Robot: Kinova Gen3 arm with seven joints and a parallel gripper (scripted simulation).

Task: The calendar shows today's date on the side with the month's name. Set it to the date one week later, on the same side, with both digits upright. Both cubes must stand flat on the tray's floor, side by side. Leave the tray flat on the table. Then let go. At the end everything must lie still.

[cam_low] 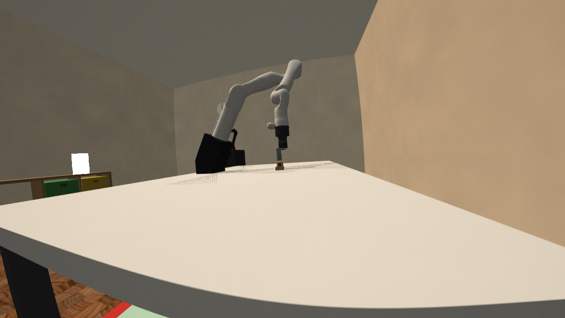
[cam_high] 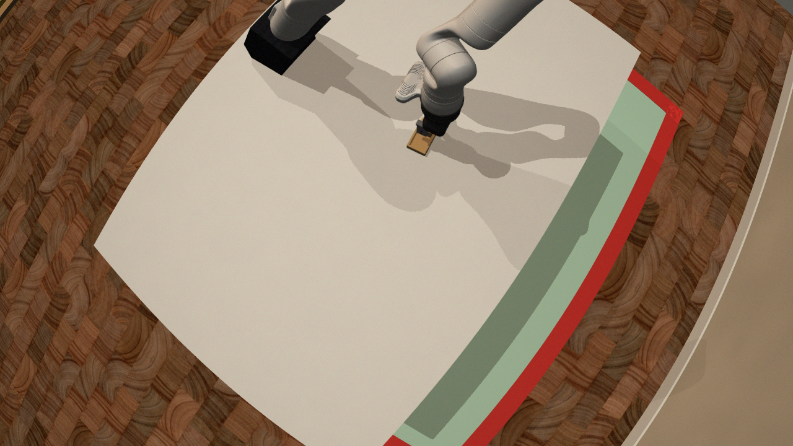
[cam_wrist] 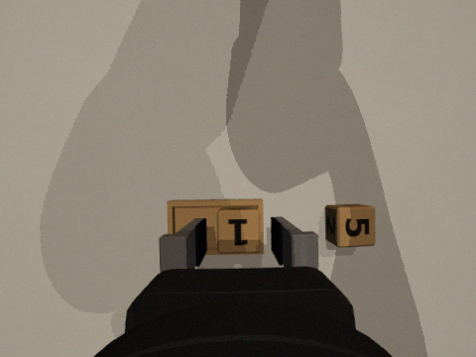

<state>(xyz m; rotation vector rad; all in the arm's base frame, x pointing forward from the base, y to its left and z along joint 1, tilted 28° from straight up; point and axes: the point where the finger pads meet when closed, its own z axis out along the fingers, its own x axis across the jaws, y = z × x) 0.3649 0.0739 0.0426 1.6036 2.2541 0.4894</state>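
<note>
My hand is 1 cm short of the wooden tray, 2 cm to the left of it and 6 cm above it.
</note>
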